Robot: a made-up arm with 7 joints. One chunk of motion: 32 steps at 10 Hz.
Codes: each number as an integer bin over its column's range. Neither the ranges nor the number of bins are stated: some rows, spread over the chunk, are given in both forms.
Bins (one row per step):
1: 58 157 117 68 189 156 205
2: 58 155 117 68 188 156 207
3: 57 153 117 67 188 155 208
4: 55 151 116 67 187 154 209
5: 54 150 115 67 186 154 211
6: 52 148 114 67 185 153 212
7: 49 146 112 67 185 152 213
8: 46 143 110 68 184 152 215
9: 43 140 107 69 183 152 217
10: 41 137 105 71 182 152 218
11: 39 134 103 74 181 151 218
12: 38 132 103 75 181 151 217
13: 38 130 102 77 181 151 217
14: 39 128 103 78 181 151 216
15: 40 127 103 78 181 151 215
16: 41 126 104 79 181 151 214
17: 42 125 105 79 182 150 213
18: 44 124 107 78 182 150 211
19: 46 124 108 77 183 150 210
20: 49 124 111 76 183 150 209
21: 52 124 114 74 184 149 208
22: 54 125 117 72 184 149 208
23: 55 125 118 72 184 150 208
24: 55 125 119 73 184 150 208
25: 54 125 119 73 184 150 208
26: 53 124 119 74 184 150 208
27: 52 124 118 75 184 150 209
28: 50 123 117 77 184 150 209
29: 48 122 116 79 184 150 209
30: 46 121 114 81 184 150 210
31: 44 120 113 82 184 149 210
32: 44 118 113 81 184 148 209
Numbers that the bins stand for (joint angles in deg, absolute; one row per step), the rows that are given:
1: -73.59 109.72 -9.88 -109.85 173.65 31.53 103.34
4: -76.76 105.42 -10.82 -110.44 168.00 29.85 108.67
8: -86.29 99.68 -16.47 -109.85 159.53 28.16 116.67
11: -93.71 93.23 -23.06 -106.30 151.06 27.32 120.67
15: -92.65 88.21 -23.06 -103.94 151.06 27.32 116.67
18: -88.41 86.06 -19.30 -103.94 153.89 26.47 111.34
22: -77.82 86.77 -9.88 -107.48 159.53 25.63 107.34
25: -77.82 86.77 -8.00 -106.89 159.53 26.47 107.34
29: -84.18 84.62 -10.82 -103.35 159.53 26.47 108.67
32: -88.41 81.75 -13.65 -102.17 159.53 24.79 108.67
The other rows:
2: -73.59 108.29 -9.88 -109.85 170.83 31.53 106.01
3: -74.65 106.85 -9.88 -110.44 170.83 30.69 107.34
5: -77.82 104.70 -11.77 -110.44 165.18 29.85 111.34
6: -79.94 103.27 -12.71 -110.44 162.36 29.00 112.67
7: -83.12 101.83 -14.59 -110.44 162.36 28.16 114.01
9: -89.47 97.53 -19.30 -109.25 156.71 28.16 119.34
10: -91.59 95.38 -21.18 -108.07 153.89 28.16 120.67
12: -94.76 91.79 -23.06 -105.71 151.06 27.32 119.34
13: -94.76 90.36 -24.00 -104.53 151.06 27.32 119.34
14: -93.71 88.92 -23.06 -103.94 151.06 27.32 118.01
16: -91.59 87.49 -22.12 -103.35 151.06 27.32 115.34
17: -90.53 86.77 -21.18 -103.35 153.89 26.47 114.01
19: -86.29 86.06 -18.35 -104.53 156.71 26.47 110.01
20: -83.12 86.06 -15.53 -105.12 156.71 26.47 108.67
21: -79.94 86.06 -12.71 -106.30 159.53 25.63 107.34
23: -76.76 86.77 -8.94 -107.48 159.53 26.47 107.34
24: -76.76 86.77 -8.00 -106.89 159.53 26.47 107.34
26: -78.88 86.06 -8.00 -106.30 159.53 26.47 107.34
27: -79.94 86.06 -8.94 -105.71 159.53 26.47 108.67
28: -82.06 85.34 -9.88 -104.53 159.53 26.47 108.67
30: -86.29 83.90 -12.71 -102.17 159.53 26.47 110.01
31: -88.41 83.19 -13.65 -101.58 159.53 25.63 110.01

